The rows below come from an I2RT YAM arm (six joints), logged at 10 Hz.
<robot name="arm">
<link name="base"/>
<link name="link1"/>
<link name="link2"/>
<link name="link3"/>
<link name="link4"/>
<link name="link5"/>
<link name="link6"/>
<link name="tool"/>
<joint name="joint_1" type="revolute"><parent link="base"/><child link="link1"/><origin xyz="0 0 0.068"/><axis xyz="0 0 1"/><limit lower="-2.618" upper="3.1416"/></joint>
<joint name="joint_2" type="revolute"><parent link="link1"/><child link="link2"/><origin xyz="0.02 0.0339 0.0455" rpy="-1.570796 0 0"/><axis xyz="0 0 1"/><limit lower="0" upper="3.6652"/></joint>
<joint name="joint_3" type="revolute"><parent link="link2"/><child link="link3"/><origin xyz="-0.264 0 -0.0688" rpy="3.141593 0 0"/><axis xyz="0 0 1"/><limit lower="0" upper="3.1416"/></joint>
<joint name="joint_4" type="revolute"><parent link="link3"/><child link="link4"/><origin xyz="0.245 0.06 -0.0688"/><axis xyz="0 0 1"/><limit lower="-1.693" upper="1.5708"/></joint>
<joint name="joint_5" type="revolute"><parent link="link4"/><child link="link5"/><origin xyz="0.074 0.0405 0.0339" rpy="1.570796 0 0"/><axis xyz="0 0 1"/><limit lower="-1.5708" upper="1.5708"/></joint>
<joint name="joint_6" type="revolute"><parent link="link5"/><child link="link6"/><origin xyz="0.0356 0 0.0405" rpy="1.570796 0 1.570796"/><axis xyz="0 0 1"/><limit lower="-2.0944" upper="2.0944"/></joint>
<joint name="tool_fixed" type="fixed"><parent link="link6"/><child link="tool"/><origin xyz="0 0 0" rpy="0 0 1.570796"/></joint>
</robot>
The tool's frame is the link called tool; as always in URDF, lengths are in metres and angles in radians.
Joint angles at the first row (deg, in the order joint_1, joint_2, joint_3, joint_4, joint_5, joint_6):
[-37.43 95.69 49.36 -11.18 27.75 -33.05]
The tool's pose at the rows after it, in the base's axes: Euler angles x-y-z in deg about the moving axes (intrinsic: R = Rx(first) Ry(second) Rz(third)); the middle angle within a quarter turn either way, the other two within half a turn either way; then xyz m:
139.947, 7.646, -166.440, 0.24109, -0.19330, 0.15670
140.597, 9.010, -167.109, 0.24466, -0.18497, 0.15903
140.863, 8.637, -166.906, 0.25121, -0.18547, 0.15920
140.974, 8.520, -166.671, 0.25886, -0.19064, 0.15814
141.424, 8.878, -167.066, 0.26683, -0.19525, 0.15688
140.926, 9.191, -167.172, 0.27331, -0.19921, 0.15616
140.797, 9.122, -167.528, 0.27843, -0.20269, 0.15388
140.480, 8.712, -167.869, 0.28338, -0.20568, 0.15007
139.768, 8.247, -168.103, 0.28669, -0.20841, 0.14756
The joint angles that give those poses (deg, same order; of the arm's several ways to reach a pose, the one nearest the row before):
[-35.82 93.51 48.52 -12.62 26.06 -32.74]
[-34.23 92.73 48.35 -13.35 25.48 -32.06]
[-33.58 94.05 49.99 -14.42 25.90 -30.99]
[-33.60 96.13 52.06 -14.58 25.89 -30.68]
[-33.55 98.14 54.09 -14.68 25.35 -30.93]
[-33.49 99.63 55.51 -14.00 25.52 -31.33]
[-33.49 101.13 56.72 -13.67 25.66 -31.72]
[-33.40 102.77 57.76 -13.19 26.22 -31.99]
[-33.40 103.91 58.46 -12.57 27.05 -32.41]

